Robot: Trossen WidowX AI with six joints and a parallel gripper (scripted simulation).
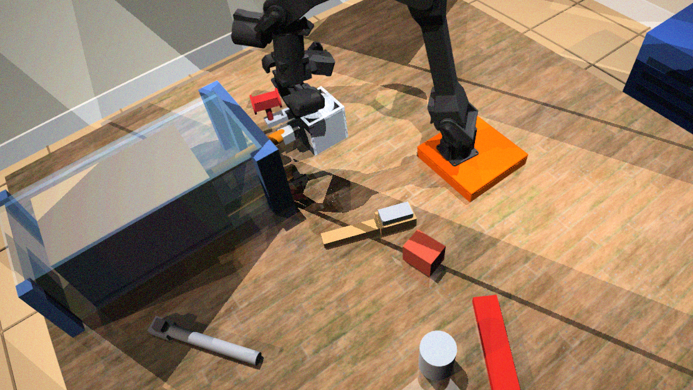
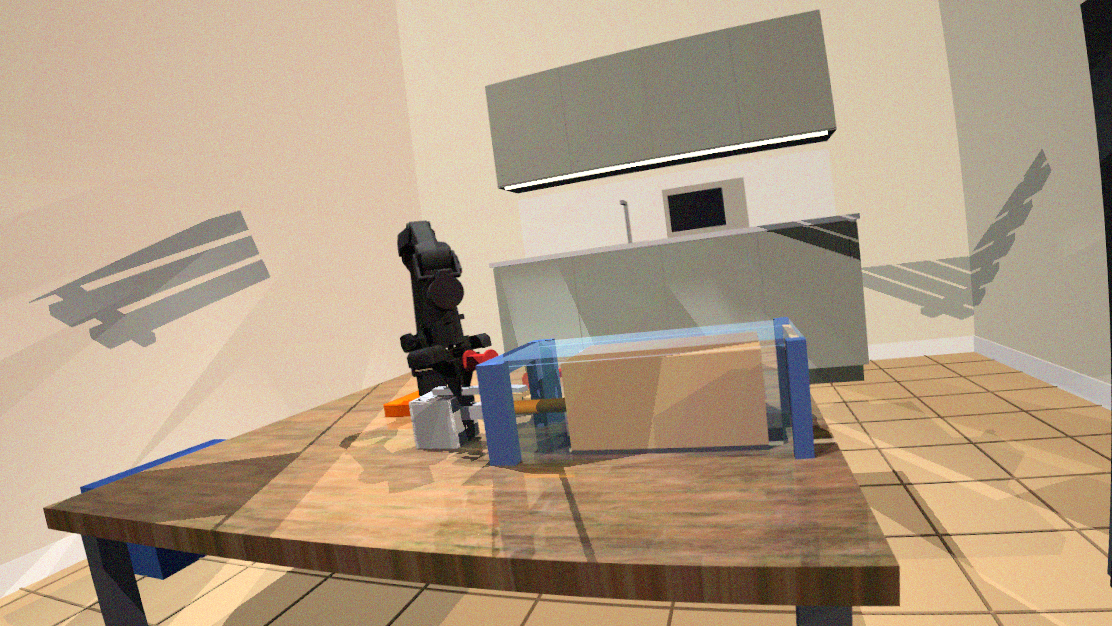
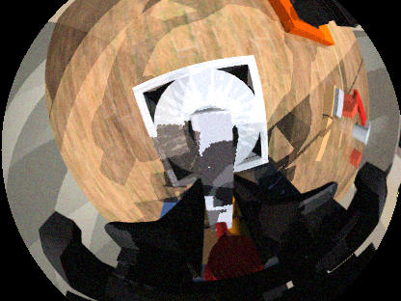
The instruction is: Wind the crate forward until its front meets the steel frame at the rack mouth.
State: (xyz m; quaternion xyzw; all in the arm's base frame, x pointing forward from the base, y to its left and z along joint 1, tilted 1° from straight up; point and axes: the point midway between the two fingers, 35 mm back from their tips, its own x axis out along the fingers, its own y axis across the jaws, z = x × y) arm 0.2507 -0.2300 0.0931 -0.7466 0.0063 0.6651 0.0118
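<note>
The winch handle lies 1 cm ahead of my gripper tip and 2 cm above it. Round my gripper tip: red knob 5 cm ahead, 5 cm above; then wooden brush 2 cm behind, 29 cm to the left, 7 cm below; then grey winch 6 cm behind, 1 cm to the right, 6 cm below.
</note>
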